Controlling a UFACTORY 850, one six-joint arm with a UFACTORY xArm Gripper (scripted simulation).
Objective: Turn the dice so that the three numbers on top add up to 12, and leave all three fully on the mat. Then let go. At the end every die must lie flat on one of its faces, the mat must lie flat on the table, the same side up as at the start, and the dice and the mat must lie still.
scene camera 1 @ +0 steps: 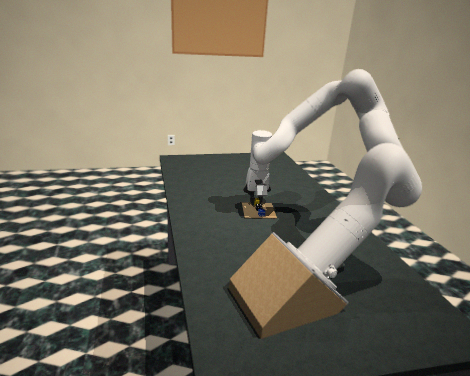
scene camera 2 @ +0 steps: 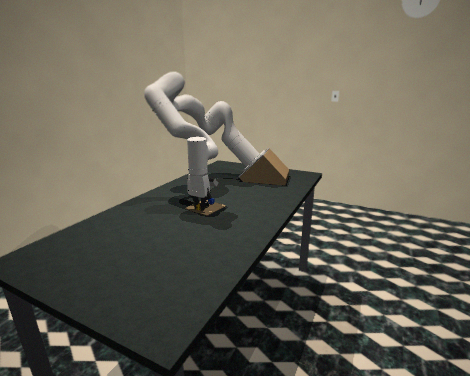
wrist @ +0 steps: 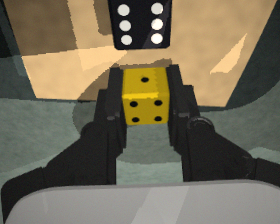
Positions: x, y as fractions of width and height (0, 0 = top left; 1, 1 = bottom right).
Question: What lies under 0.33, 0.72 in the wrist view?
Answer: The gripper.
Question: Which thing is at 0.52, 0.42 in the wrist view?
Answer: A yellow die.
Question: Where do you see a tan mat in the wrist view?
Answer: At 0.24, 0.25
